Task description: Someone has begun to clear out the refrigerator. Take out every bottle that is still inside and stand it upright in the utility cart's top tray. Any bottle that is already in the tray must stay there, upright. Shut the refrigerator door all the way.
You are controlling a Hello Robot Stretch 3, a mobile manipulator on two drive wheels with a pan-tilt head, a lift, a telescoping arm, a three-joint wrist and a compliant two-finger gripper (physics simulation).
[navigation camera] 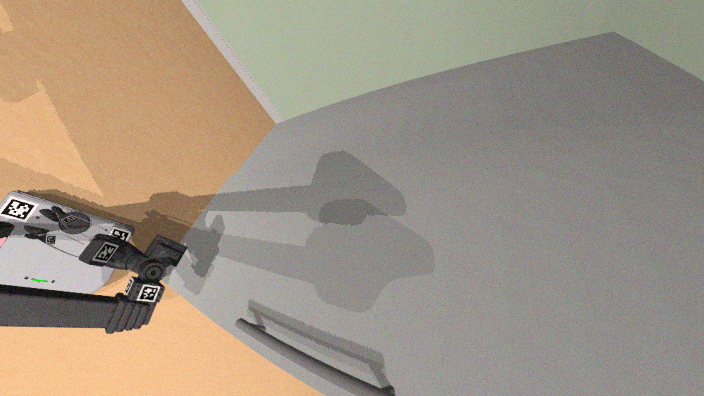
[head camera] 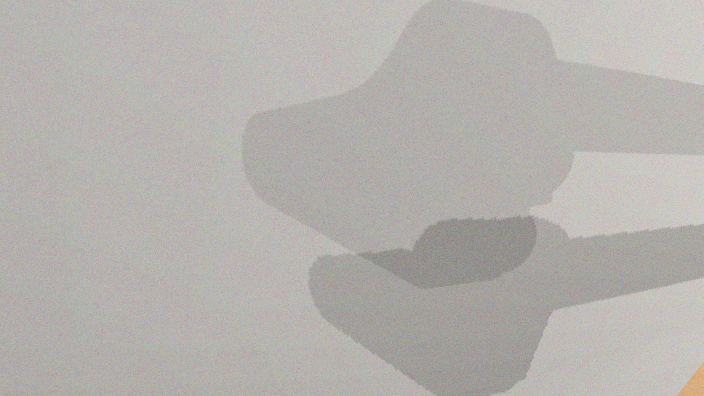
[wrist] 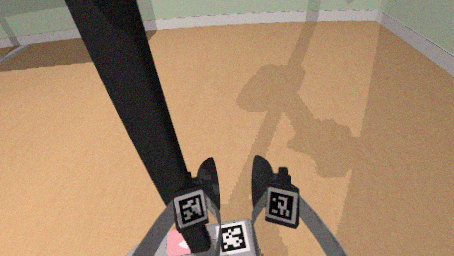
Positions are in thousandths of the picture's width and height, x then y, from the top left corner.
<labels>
My gripper (navigation camera: 49, 552) is 0.79 m from the lens. A grey refrigerator door (navigation camera: 792, 640): 0.44 m from the lens.
</labels>
